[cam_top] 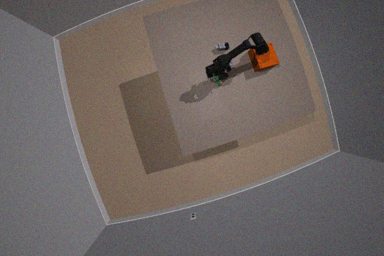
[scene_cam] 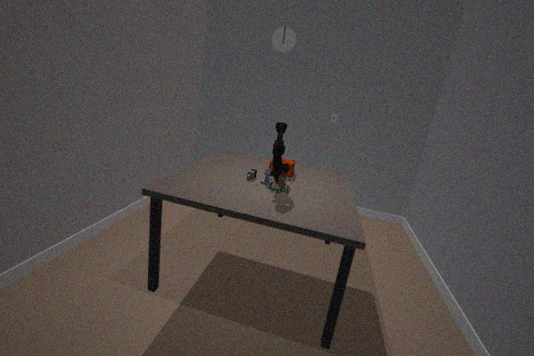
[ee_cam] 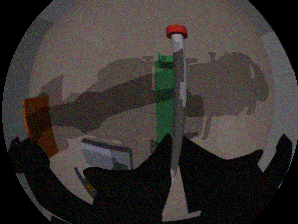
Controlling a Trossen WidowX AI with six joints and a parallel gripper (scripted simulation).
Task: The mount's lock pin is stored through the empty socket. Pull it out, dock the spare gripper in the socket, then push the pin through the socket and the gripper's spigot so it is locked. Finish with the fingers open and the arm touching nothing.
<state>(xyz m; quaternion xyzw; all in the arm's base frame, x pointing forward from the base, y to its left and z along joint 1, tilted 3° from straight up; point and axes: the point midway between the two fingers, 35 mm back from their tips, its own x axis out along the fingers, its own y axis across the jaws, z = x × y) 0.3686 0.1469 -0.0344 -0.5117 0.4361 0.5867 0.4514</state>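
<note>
My gripper tip is 10 mm past the green strip, 20 mm to the right of it and 30 mm above it. Also, from my gripper tip: spare gripper 80 mm behind, 240 mm to the right, 30 mm below; then grey mount 90 mm behind, 100 mm to the right, 10 mm below.
</note>
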